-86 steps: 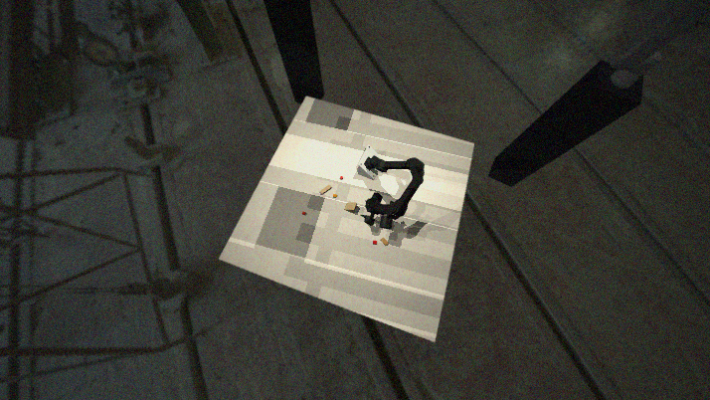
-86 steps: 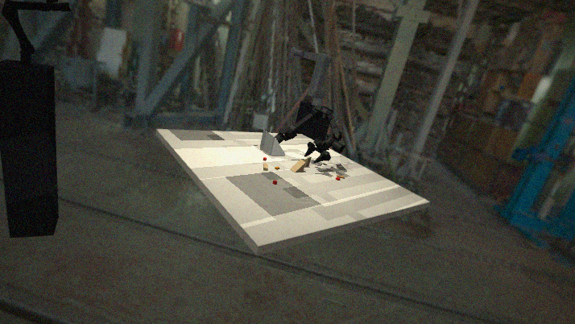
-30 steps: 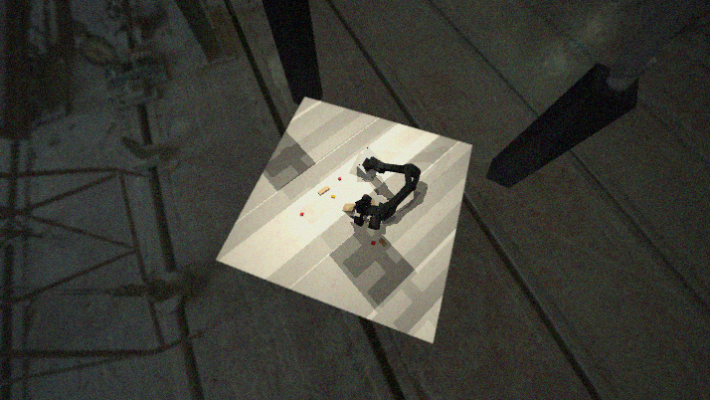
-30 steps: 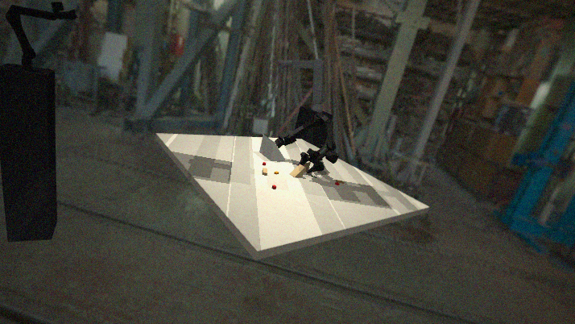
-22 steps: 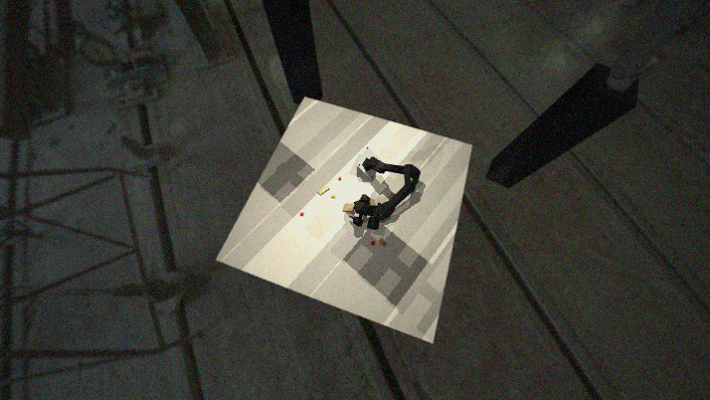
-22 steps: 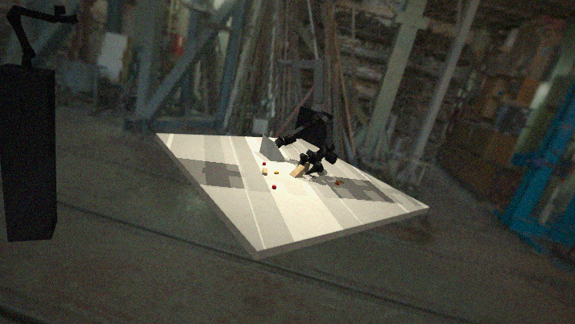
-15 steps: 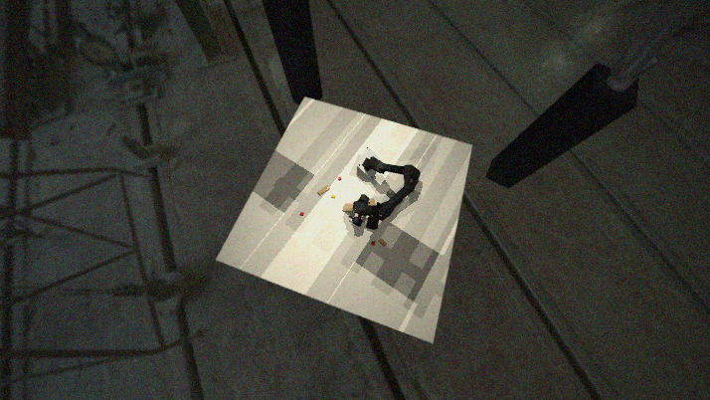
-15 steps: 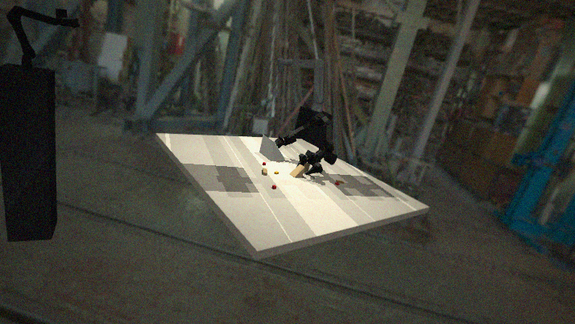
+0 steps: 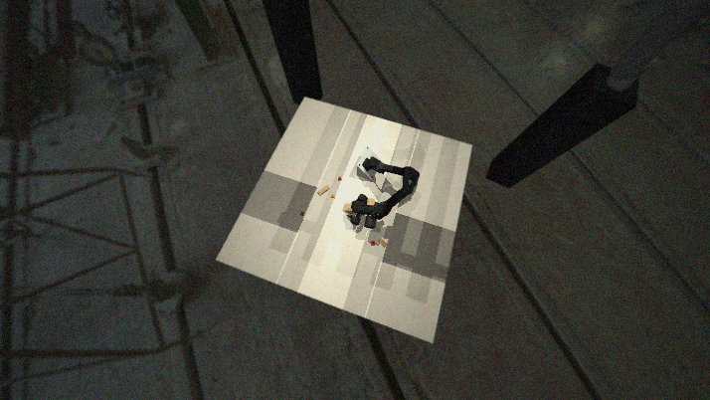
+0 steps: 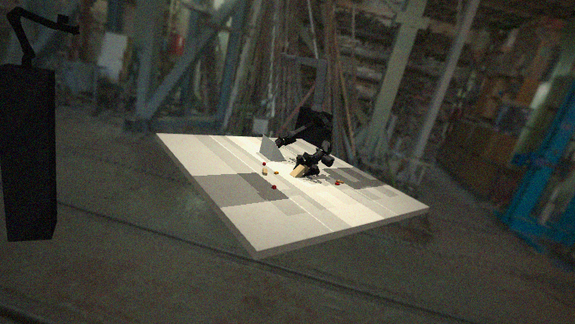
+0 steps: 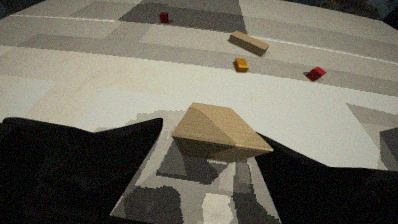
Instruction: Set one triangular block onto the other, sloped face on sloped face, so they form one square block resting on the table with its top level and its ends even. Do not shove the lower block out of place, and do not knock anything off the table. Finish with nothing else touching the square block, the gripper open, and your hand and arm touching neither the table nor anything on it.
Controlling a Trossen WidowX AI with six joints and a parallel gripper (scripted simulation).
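Now: the brown wooden triangular block 1 cm to the left of my gripper tip and 1 cm behind it. From my gripper tip the other things lie so: small yellow block 13 cm to the right, 3 cm behind, 1 cm below; then tan block 21 cm to the right, 3 cm behind, 1 cm below.
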